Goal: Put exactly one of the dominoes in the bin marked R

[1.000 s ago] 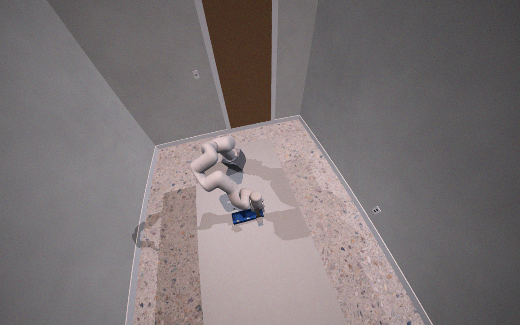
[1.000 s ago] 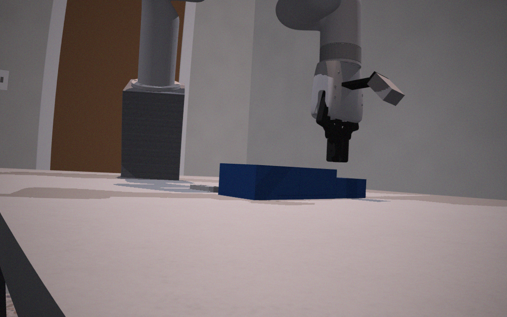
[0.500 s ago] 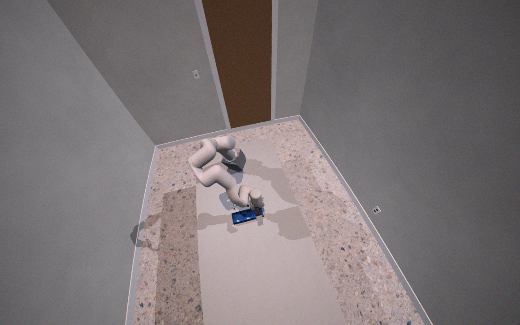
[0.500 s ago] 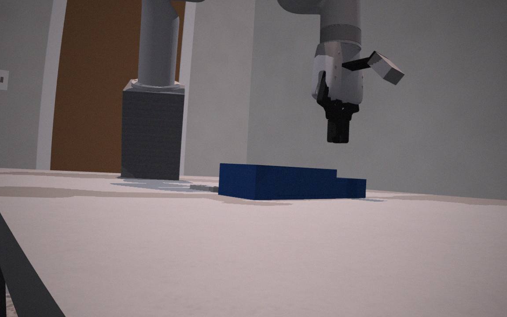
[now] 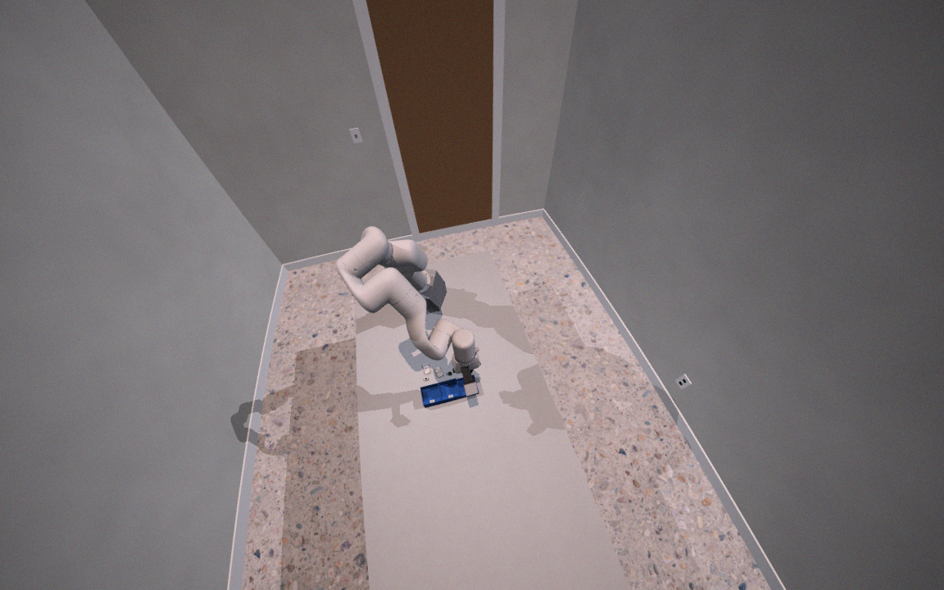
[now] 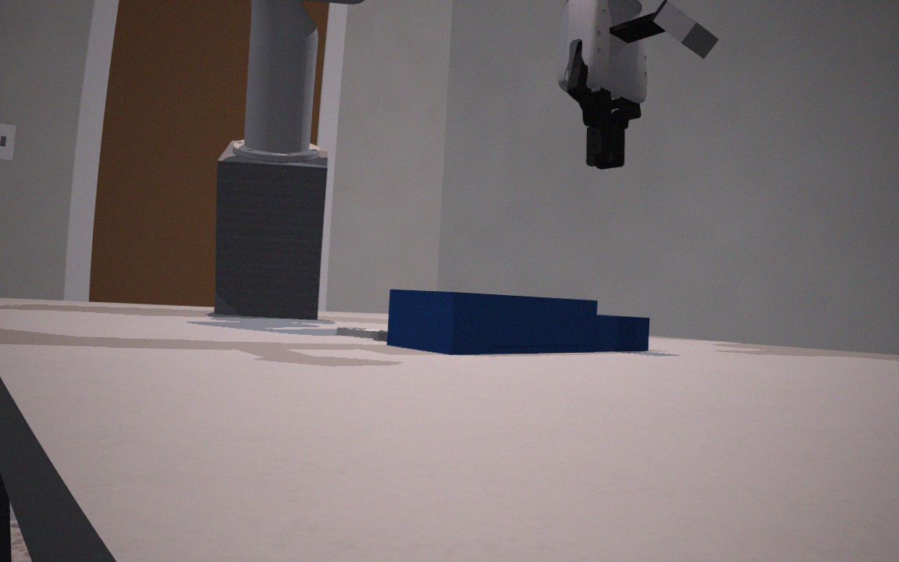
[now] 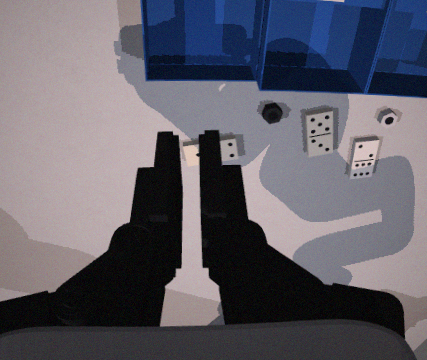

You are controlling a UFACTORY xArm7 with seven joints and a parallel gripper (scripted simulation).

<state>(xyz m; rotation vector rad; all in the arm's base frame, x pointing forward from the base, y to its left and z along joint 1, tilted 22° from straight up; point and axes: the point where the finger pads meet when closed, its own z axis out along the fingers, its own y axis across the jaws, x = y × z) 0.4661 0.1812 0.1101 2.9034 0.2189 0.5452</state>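
Now: the white domino 200 mm below my hand, 130 mm behind it and 40 mm to the right of it. From my hand the other things lie so: blue bin: 180 mm below, 90 mm to the right; grey hex nut: 200 mm to the right, 200 mm below, 80 mm behind.
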